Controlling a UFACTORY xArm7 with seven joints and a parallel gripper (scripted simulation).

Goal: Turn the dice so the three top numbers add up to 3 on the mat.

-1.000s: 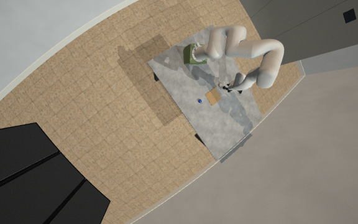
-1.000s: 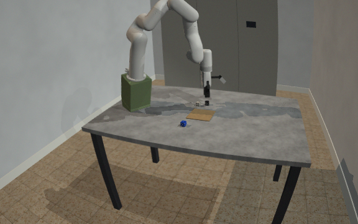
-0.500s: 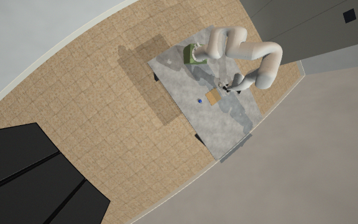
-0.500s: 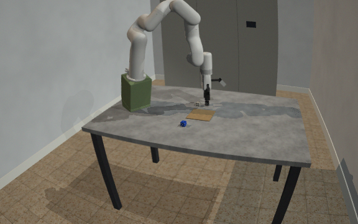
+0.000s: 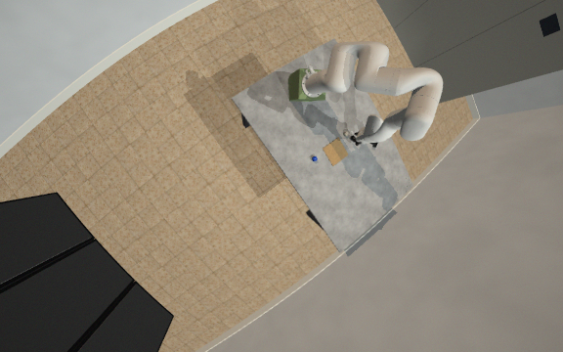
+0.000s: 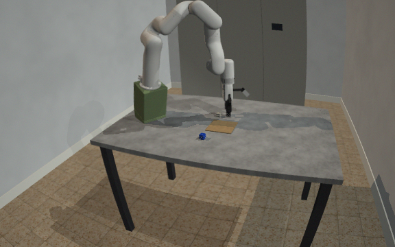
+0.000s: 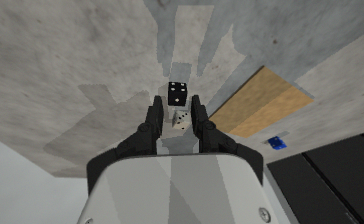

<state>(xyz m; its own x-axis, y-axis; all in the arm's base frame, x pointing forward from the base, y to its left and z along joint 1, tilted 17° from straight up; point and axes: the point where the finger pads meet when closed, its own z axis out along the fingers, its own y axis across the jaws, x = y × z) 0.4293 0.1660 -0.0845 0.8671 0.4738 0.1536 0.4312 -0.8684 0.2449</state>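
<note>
The black die lies 40 mm below my hand. The rest, counted from my hand: tan mat: 160 mm to the right, 50 mm below, 10 mm ahead; then white die: 50 mm behind, 40 mm below, 30 mm to the right; then blue die: 310 mm to the right, 40 mm below, 30 mm behind.
</note>
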